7 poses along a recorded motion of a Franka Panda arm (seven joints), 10 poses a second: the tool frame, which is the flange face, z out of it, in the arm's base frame.
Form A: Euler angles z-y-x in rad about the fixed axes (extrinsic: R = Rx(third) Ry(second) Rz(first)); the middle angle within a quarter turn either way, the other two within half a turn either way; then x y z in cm.
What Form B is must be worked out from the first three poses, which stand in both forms.
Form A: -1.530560, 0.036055, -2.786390, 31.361, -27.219, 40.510
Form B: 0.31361, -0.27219, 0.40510, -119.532, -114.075, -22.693
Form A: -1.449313, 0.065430, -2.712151, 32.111, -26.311, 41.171
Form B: 0.32111, -0.26311, 0.41171, -121.913, -106.392, -27.356
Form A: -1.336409, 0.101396, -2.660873, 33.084, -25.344, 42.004
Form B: 0.33084, -0.25344, 0.42004, -126.131, -97.038, -30.502
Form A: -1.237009, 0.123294, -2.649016, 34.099, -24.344, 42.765
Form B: 0.34099, -0.24344, 0.42765, -130.264, -89.691, -31.003
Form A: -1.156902, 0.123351, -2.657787, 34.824, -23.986, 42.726
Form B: 0.34824, -0.23986, 0.42726, -133.588, -84.353, -29.478
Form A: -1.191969, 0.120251, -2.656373, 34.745, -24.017, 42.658
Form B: 0.34745, -0.24017, 0.42658, -132.176, -86.803, -29.842
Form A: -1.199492, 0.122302, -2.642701, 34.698, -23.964, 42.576
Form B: 0.34698, -0.23964, 0.42576, -131.368, -86.850, -30.600
